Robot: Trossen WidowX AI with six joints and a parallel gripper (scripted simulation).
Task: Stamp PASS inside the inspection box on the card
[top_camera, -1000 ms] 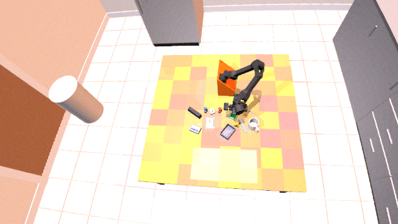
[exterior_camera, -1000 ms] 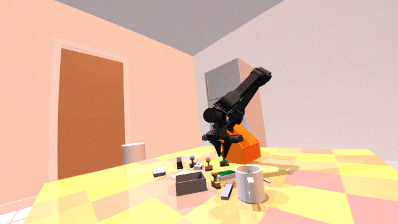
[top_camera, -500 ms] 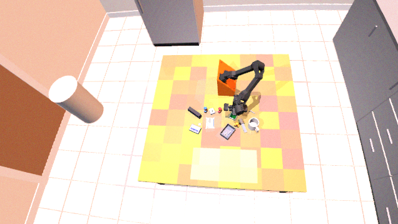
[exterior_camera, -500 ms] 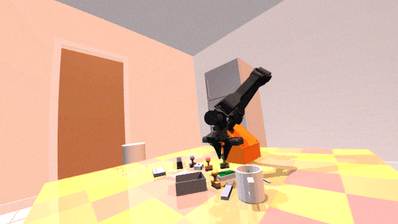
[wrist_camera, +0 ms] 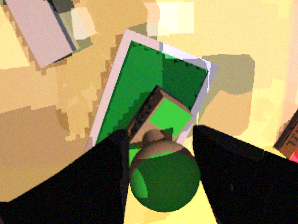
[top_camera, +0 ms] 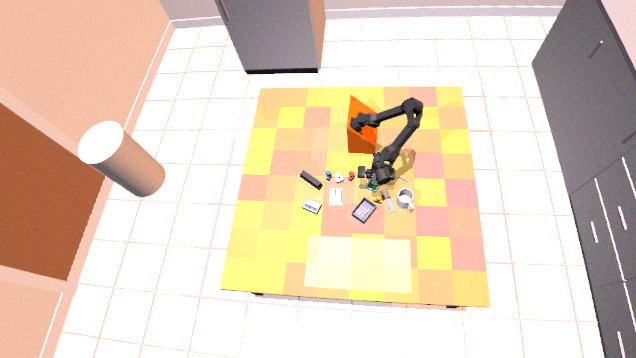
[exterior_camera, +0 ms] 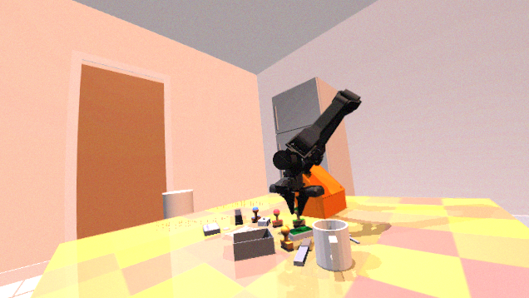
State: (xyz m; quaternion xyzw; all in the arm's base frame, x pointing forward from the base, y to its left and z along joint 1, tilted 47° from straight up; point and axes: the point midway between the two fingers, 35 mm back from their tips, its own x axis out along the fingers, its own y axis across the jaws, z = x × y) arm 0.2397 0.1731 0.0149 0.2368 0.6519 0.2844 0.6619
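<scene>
Now: the green ink pad 60 mm below my gripper tip and 10 mm behind it. Also, from my gripper tip: grey bar (80 mm to the left, 80 mm ahead, 60 mm below); green-knobbed PASS stamp (20 mm below, 10 mm behind); orange-knobbed stamp (90 mm ahead, 50 mm below, 30 mm to the left).
</scene>
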